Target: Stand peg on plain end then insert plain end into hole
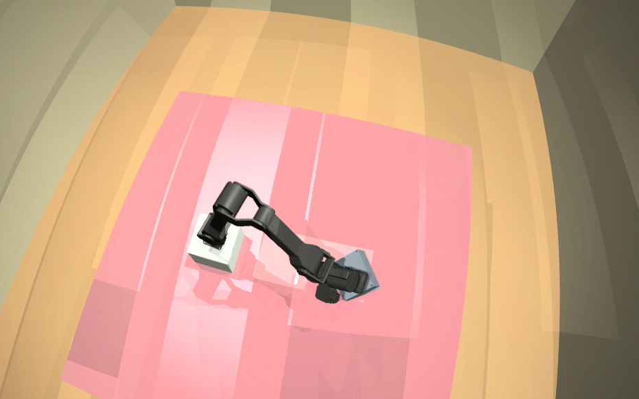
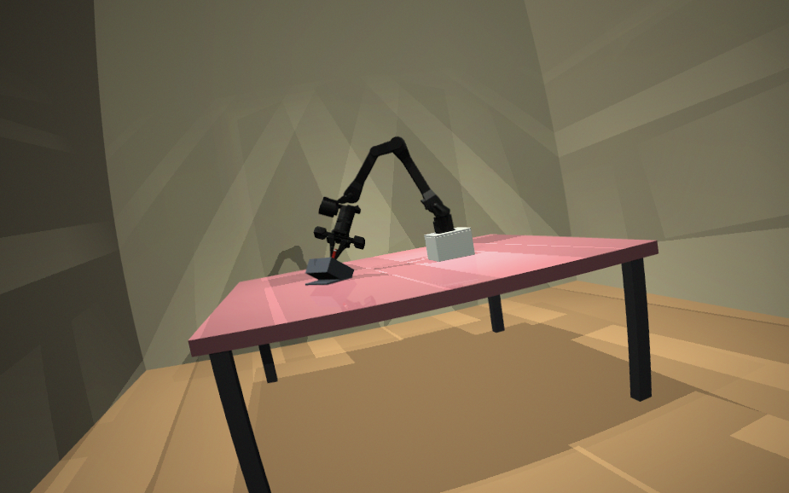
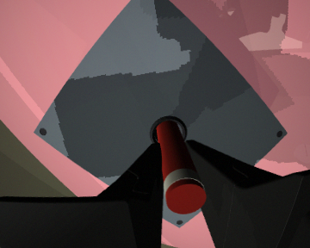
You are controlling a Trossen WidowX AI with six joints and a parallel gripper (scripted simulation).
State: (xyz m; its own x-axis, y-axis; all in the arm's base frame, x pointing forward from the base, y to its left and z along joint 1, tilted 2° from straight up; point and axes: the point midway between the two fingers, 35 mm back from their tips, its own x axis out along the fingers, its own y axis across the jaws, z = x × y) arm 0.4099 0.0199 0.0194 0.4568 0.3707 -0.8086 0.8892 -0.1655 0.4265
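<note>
The red peg is 10 mm behind my gripper tip, 10 mm to the right of it and 10 mm above it. From my gripper tip the other things lie so: grey sloped panel (20 mm ahead, 20 mm to the left, 40 mm below).
</note>
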